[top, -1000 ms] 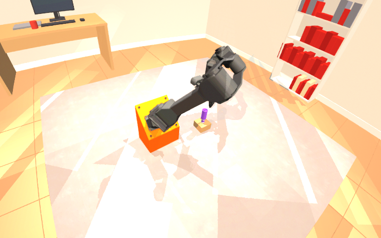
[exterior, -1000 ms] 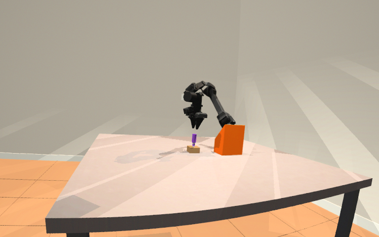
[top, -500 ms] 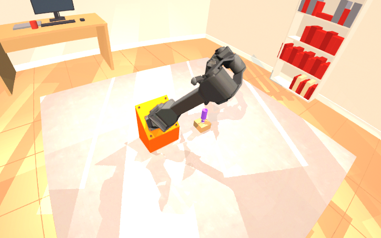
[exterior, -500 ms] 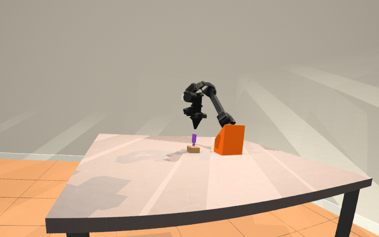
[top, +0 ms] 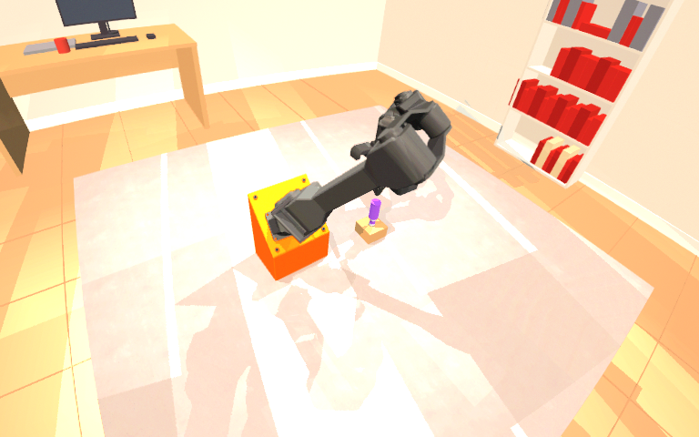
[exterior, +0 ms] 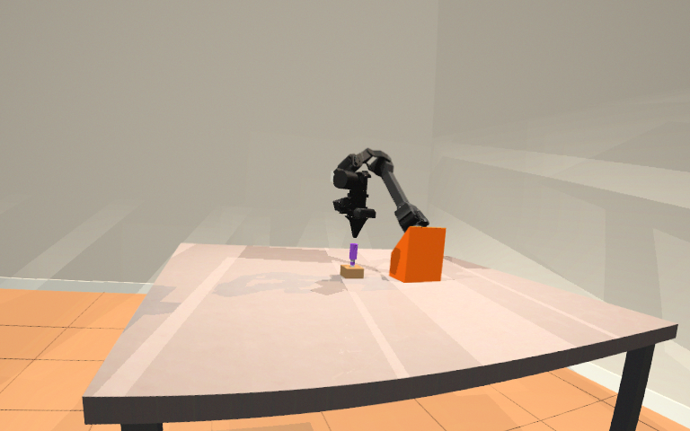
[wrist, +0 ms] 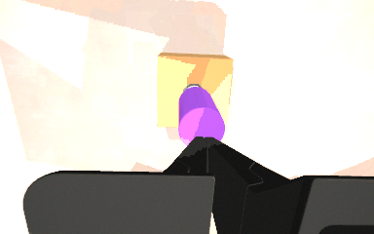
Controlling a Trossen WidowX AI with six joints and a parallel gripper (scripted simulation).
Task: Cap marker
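The purple cap is 5 cm below my gripper tip. The rest, counted from my gripper tip: tan holder block: 12 cm below.
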